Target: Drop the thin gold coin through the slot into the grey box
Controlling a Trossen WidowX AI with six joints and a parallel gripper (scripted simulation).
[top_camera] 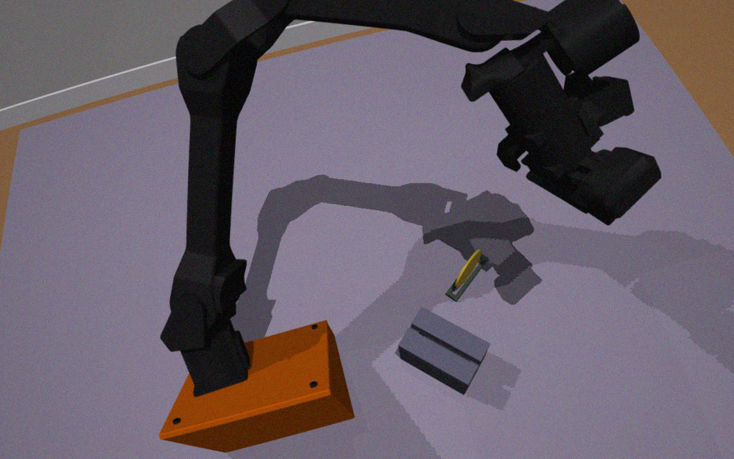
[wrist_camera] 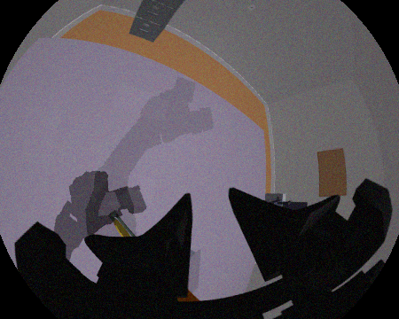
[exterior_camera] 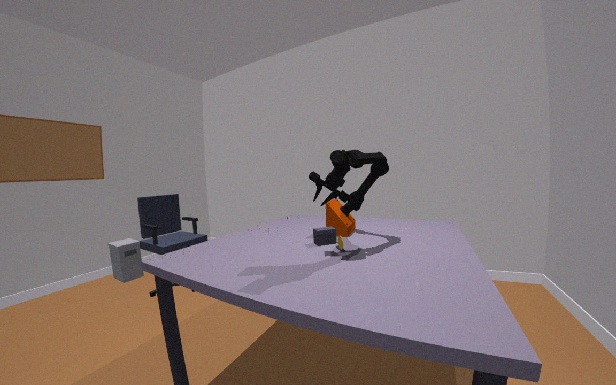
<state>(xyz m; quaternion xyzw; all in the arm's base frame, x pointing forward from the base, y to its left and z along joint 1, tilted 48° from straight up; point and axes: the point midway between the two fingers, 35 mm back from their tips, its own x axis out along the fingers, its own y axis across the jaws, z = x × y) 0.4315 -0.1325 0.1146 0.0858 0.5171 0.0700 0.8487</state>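
My gripper tip is 110 mm past the gold coin, 70 mm to the right of it and 190 mm above it.
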